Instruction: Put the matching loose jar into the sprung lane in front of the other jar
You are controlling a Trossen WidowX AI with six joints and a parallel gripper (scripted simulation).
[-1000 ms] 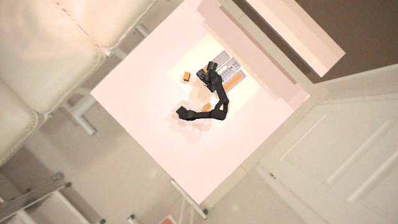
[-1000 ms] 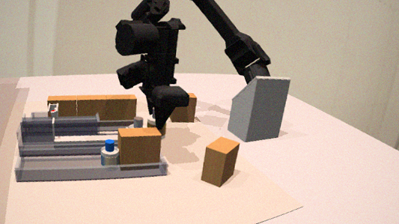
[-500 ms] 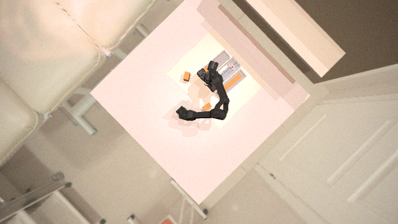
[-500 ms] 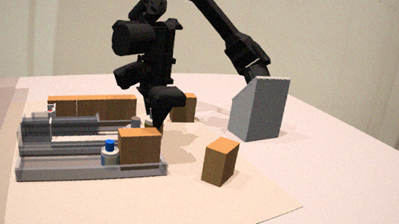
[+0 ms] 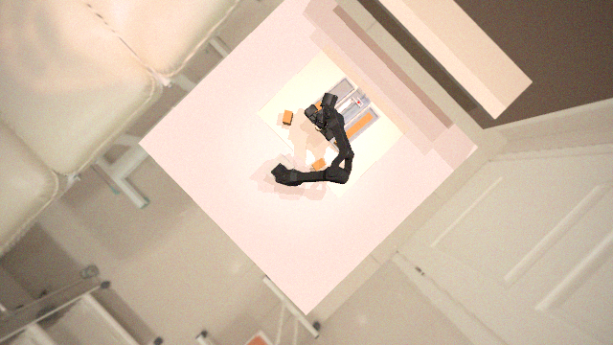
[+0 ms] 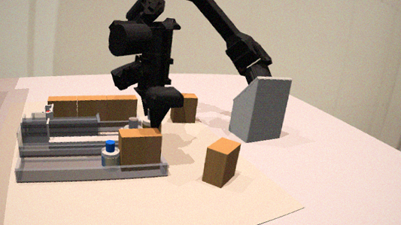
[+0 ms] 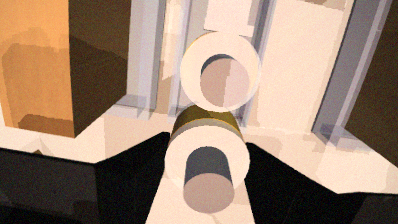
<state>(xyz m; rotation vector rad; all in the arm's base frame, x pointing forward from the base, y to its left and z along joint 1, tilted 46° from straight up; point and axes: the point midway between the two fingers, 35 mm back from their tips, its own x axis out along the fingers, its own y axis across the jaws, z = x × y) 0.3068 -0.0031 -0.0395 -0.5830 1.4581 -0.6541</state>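
Now: the grey lane 17 cm ahead of my gripper tip, 4 cm to the right of it and 3 cm below it.
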